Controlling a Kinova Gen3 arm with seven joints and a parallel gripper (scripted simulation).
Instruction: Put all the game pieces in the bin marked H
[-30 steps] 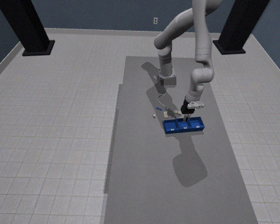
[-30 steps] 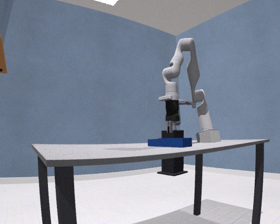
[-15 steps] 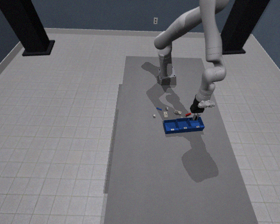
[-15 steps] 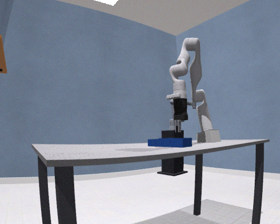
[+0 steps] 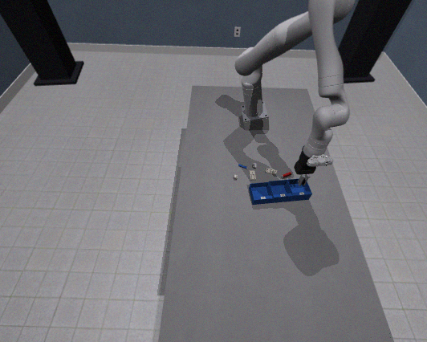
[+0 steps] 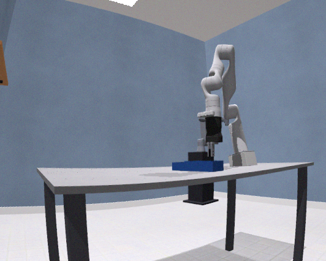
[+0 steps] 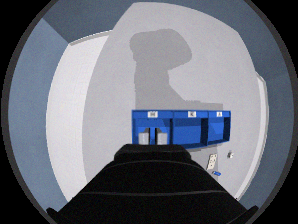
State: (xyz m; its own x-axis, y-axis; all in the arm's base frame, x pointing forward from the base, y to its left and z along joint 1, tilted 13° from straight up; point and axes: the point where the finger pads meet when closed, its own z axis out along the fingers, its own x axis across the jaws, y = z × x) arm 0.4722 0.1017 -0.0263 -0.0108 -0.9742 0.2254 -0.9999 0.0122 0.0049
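Now: hand 26 cm to the left of the die, 10 cm past it and 8 cm above it. Round my hand: red cylinder 9 cm behind, 8 cm below, 2 cm to the right; blue three-compartment bin 8 cm to the right, 6 cm below; grey-white piece 16 cm to the right, 16 cm behind, 8 cm below.
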